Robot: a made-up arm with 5 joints. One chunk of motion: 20 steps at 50 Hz.
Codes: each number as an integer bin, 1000 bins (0 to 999) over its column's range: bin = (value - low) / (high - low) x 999, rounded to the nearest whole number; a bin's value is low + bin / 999 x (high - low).
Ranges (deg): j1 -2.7..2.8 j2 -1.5..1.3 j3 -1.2..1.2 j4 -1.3..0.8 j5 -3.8..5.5
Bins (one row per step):
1: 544 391 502 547 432
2: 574 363 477 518 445
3: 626 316 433 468 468
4: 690 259 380 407 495
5: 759 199 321 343 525
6: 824 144 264 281 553
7: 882 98 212 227 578
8: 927 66 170 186 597
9: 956 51 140 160 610
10: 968 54 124 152 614
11: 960 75 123 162 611
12: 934 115 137 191 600
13: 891 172 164 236 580
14: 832 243 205 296 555
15: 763 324 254 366 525
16: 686 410 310 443 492
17: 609 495 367 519 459
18: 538 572 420 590 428
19: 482 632 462 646 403
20: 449 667 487 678 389
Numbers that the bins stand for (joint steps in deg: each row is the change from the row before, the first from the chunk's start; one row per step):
1: 0.295 -0.404 0.006 -0.150 0.222
2: 0.460 -0.483 -0.054 -0.211 0.343
3: 0.746 -0.614 -0.160 -0.316 0.557
4: 1.099 -0.774 -0.287 -0.444 0.808
5: 1.479 -0.942 -0.429 -0.579 1.087
6: 1.837 -1.096 -0.566 -0.709 1.348
7: 2.156 -1.225 -0.691 -0.823 1.581
8: 2.404 -1.315 -0.792 -0.909 1.758
9: 2.563 -1.357 -0.864 -0.964 1.879
10: 2.629 -1.349 -0.902 -0.980 1.916
11: 2.585 -1.290 -0.905 -0.959 1.888
12: 2.442 -1.178 -0.871 -0.898 1.786
13: 2.205 -1.018 -0.806 -0.804 1.599
14: 1.881 -0.819 -0.708 -0.678 1.367
15: 1.501 -0.592 -0.590 -0.531 1.087
16: 1.077 -0.351 -0.455 -0.369 0.780
17: 0.653 -0.113 -0.318 -0.209 0.473
18: 0.262 0.103 -0.191 -0.060 0.184
19: -0.046 0.271 -0.090 0.058 -0.048
20: -0.228 0.369 -0.030 0.125 -0.179

